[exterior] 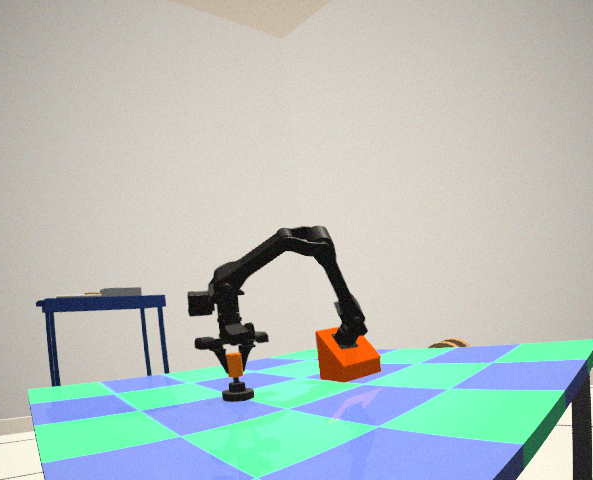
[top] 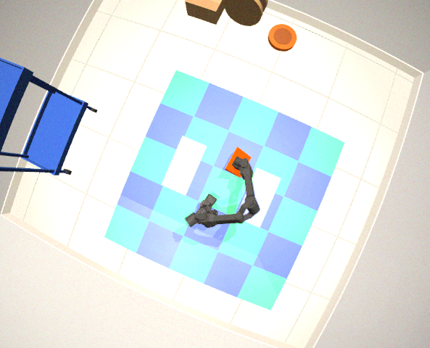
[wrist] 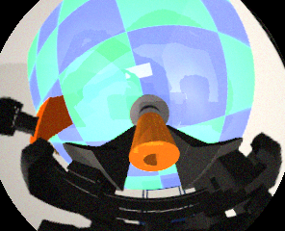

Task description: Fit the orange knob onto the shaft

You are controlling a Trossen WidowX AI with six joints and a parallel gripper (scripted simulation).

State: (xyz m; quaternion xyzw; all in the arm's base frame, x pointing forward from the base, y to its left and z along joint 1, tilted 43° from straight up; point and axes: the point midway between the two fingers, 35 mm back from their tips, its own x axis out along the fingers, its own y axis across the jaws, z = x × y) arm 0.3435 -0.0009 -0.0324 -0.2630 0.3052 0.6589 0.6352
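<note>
My gripper tip is 2 cm below the orange knob. From my gripper tip the other things lie so: dark round pedestal (4 cm below).
</note>
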